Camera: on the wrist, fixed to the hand. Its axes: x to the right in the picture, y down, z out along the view.
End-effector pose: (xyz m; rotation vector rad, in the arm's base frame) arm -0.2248 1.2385 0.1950 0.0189 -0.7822 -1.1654
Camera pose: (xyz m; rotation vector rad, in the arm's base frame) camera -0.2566 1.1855 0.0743 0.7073 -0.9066 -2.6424
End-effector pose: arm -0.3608 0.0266 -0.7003 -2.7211 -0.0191 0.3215
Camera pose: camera -0.3630 0.0785 -0.5751 -1.8127 -1.9282 0.0175
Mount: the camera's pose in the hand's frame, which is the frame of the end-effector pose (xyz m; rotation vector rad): -0.0268 -0.0965 -0.0914 0.0553 -0.1538 -1.5806
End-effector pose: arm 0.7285 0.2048 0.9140 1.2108 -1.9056 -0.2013
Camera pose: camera 0.8638 0.2026 0.9048 2.5060 -0.6273 -1.0527
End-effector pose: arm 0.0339 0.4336 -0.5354 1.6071 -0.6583 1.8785
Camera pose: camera 0.0401 0.5628 -0.5759 1.4707 0.5682 0.5711
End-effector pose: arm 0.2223 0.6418 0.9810 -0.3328 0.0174 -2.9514
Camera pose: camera 0.2115 0.7408 0.8889 0.3390 0.2410 1.7038
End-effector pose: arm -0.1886 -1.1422 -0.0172 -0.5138 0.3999 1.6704
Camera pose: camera -0.0803 -1.1978 -0.0768 -0.4336 -0.1249 0.1572
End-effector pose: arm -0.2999 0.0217 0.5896 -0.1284 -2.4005 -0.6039
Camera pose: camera -0.2496 -0.1040 0.5977 1.9064 -2.2100 -1.1489
